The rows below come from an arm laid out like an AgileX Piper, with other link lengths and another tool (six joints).
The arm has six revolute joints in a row. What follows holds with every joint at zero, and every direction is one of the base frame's. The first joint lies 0.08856 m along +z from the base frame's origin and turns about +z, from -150 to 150 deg. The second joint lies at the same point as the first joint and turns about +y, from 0 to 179.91 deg. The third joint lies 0.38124 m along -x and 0.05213 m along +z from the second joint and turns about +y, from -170 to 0 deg. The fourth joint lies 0.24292 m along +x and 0.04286 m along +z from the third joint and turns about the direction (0.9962, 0, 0.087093), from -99.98 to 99.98 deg. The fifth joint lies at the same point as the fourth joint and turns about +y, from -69.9 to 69.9 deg. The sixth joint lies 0.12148 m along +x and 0.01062 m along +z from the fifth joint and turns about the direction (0.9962, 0, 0.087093), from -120 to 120 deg. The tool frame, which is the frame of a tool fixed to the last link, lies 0.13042 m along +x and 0.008 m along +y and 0.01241 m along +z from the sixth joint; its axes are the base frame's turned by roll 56.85, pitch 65.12 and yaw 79.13 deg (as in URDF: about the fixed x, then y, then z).
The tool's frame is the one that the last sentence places.
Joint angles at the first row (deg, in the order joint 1, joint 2, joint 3, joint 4, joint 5, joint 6):
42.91, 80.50, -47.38, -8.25, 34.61, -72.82
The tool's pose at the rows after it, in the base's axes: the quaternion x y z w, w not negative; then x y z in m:
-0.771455, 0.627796, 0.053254, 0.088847, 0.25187, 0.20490, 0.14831
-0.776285, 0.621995, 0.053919, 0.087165, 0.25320, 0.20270, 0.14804
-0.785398, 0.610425, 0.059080, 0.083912, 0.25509, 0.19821, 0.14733
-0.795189, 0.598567, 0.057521, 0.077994, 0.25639, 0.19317, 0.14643
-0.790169, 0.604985, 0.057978, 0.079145, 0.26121, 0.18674, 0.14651
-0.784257, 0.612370, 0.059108, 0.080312, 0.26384, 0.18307, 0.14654
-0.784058, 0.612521, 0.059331, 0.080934, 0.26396, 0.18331, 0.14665
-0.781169, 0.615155, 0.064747, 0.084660, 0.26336, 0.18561, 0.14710
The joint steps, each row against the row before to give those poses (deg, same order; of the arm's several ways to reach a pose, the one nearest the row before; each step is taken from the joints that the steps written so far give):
-1.66, 0.00, 0.00, 2.69, 0.05, -6.13
-1.09, 0.00, 0.00, 1.55, 0.00, -3.04
-2.52, 0.00, 0.00, 4.01, 0.23, -6.93
-1.66, 0.00, 0.00, 1.95, 0.52, -4.87
-1.83, 0.00, 0.00, 0.91, 0.00, -1.49
-0.92, 0.00, 0.00, 0.23, 0.00, 0.06
0.00, 0.00, 0.00, 0.06, -0.06, -0.01
0.00, 0.00, 0.00, 0.86, -0.17, 0.01

